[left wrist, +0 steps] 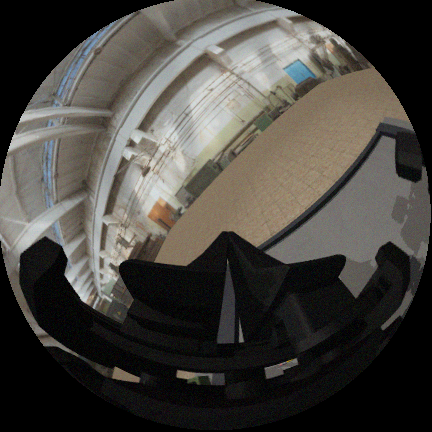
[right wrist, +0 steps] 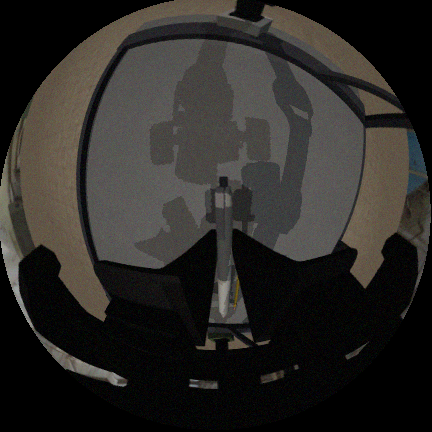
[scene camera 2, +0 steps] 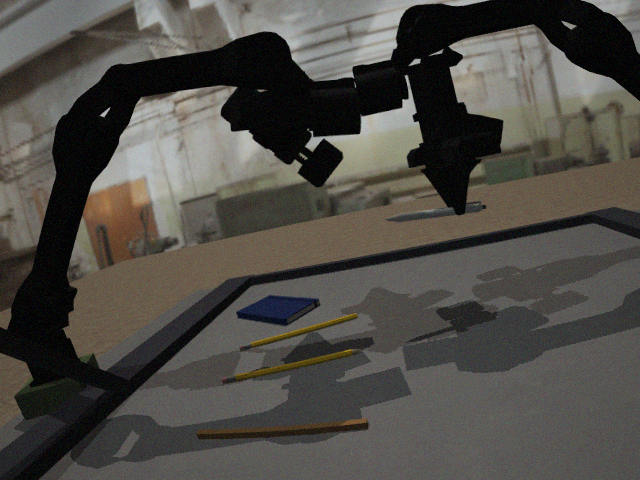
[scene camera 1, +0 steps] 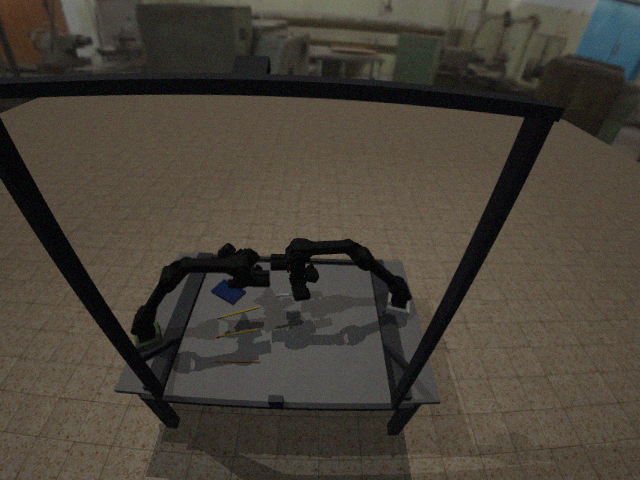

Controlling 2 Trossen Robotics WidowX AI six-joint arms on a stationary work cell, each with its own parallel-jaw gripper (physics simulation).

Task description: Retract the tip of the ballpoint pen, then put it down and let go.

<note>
My left gripper (scene camera 2: 285, 144) is shut and holds nothing. The table carries a blue notebook (scene camera 2: 282, 310). Further things: my right gripper (scene camera 2: 458, 214) and a dark raised rim (scene camera 1: 144, 396).
My left gripper is seen too in the left wrist view (left wrist: 226, 236). My right gripper is seen too in the right wrist view (right wrist: 223, 234). The dark raised rim is seen too in the left wrist view (left wrist: 385, 129) and in the right wrist view (right wrist: 203, 30). The left wrist view misses the blue notebook, which is hidden by my left gripper. The right wrist view does not show the blue notebook, which is hidden by my right gripper.
</note>
